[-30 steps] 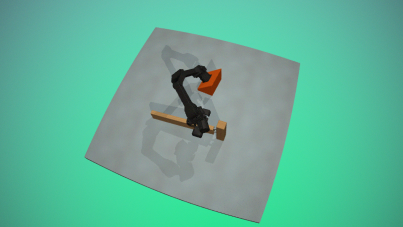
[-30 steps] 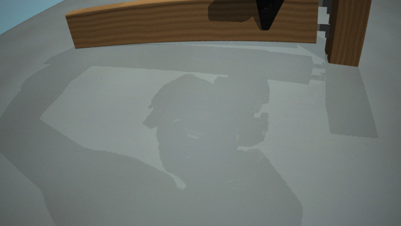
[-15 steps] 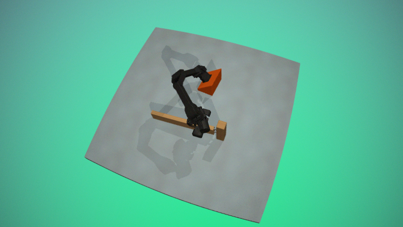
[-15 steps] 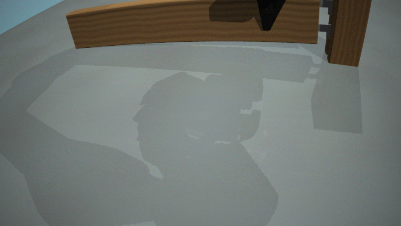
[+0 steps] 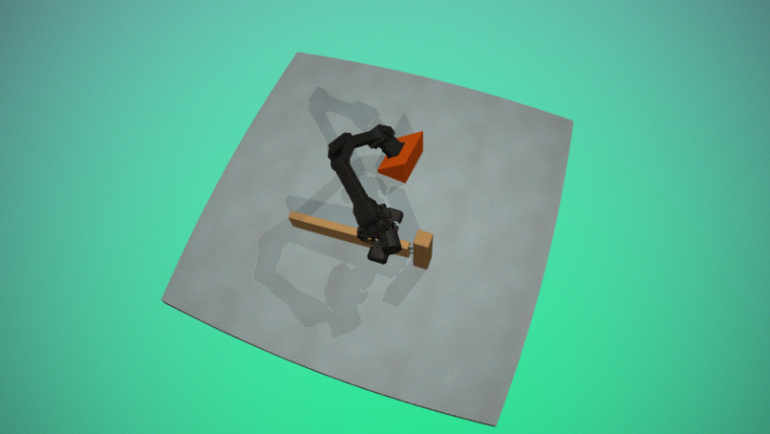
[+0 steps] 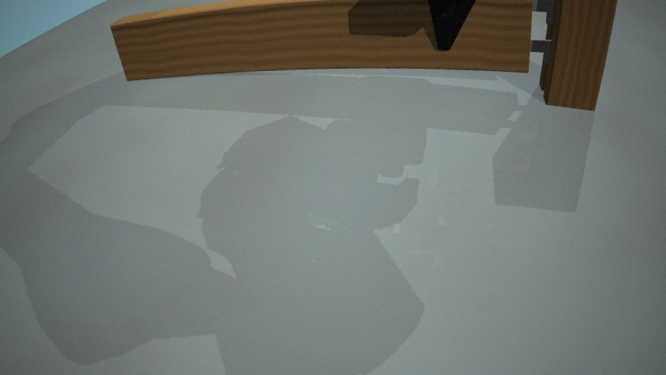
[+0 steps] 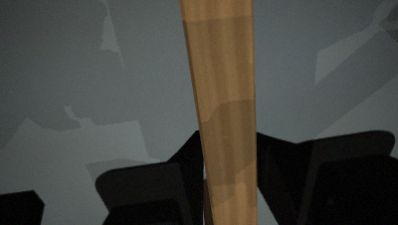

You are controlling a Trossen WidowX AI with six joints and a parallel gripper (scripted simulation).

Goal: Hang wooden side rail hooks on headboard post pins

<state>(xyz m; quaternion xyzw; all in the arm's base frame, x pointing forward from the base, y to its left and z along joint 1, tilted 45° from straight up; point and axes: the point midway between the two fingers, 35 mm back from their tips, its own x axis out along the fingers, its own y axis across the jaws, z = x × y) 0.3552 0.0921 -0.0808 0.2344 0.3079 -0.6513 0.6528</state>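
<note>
The headboard post lies 10 mm behind my gripper tip, 120 mm to the left of it and 40 mm above it.
</note>
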